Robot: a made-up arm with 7 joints.
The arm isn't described. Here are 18 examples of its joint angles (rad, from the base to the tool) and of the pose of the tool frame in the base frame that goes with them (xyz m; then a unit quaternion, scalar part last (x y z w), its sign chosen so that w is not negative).
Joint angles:
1: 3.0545 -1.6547 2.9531 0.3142 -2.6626 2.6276 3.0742
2: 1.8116 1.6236 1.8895 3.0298 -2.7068 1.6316 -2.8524
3: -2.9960 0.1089 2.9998 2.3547 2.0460 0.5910 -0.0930
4: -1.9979 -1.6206 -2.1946 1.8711 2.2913 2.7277 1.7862
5: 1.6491 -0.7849 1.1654 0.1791 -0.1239 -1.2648 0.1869
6: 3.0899 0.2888 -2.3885 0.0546 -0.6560 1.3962 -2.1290
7: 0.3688 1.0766 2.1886 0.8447 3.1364 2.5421 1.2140
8: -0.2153 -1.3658 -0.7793 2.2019 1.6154 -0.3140 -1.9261
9: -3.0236 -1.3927 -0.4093 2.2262 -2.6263 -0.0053 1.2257
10: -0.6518 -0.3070 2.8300 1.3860 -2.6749 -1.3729 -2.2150
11: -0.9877 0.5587 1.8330 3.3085 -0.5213 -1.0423 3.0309
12: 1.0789 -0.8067 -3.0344 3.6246 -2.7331 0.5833 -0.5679
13: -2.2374 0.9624 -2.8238 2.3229 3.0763 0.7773 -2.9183
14: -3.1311 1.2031 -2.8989 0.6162 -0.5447 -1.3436 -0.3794
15: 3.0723 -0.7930 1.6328 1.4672 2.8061 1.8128 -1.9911
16: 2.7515 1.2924 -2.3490 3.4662 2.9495 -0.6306 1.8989
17: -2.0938 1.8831 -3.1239 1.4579 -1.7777 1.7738 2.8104
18: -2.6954 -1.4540 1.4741 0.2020 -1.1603 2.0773 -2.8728
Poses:
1: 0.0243 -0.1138 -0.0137 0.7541 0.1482 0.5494 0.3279
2: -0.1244 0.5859 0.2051 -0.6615 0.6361 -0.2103 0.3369
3: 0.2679 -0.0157 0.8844 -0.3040 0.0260 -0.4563 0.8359
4: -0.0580 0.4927 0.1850 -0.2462 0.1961 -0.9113 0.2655
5: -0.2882 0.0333 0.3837 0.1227 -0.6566 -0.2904 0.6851
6: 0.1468 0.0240 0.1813 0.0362 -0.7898 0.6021 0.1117
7: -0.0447 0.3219 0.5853 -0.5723 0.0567 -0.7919 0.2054
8: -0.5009 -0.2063 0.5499 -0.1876 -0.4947 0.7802 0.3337
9: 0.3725 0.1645 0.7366 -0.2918 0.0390 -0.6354 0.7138
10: -0.2388 0.2377 0.3452 0.8332 0.5082 -0.1748 0.1300
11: 0.0054 -0.2668 0.6988 0.3500 -0.4073 -0.0824 0.8396
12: -0.1545 -0.2612 0.7946 0.0075 -0.1846 -0.8744 0.4487
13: -0.2597 -0.1630 0.8691 0.4468 0.0669 -0.6908 0.5645
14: -0.0124 0.1408 0.6404 -0.0994 0.3553 0.9098 0.1899
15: 0.2773 -0.4512 0.5017 0.5131 0.1364 0.8383 0.1240
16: -0.4774 0.2042 0.4785 -0.4824 -0.0042 0.7463 0.4587
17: -0.1108 -0.3973 0.6140 0.2171 0.7507 -0.2481 0.5725
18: -0.0061 -0.1652 0.4092 -0.2822 0.1466 0.3488 0.8816
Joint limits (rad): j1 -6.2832..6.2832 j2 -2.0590..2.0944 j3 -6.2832..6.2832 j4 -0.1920..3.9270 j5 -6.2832..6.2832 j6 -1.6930..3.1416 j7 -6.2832..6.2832
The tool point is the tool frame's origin. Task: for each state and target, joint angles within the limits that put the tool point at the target. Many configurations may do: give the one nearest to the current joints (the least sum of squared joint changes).
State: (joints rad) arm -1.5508 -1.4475 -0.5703 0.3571 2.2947 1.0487 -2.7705
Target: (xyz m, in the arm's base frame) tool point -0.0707 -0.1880 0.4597
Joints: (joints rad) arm -1.5269 -1.4427 -0.5473 0.0783 2.2674 1.0114 -2.7705
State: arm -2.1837 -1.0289 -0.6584 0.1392 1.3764 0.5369 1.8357
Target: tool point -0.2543 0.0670 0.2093
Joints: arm -2.4195 -0.6528 -1.1082 0.1808 1.3736 0.3588 1.8357
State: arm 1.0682 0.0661 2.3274 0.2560 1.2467 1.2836 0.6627
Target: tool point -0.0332 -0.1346 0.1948
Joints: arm 1.1554 0.2725 2.3854 -0.1193 1.1237 1.5852 0.6627
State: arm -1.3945 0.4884 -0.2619 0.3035 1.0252 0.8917 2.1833
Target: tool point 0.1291 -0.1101 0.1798
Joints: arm -1.1368 -0.1400 -0.0725 0.1018 0.9972 1.5323 2.1833
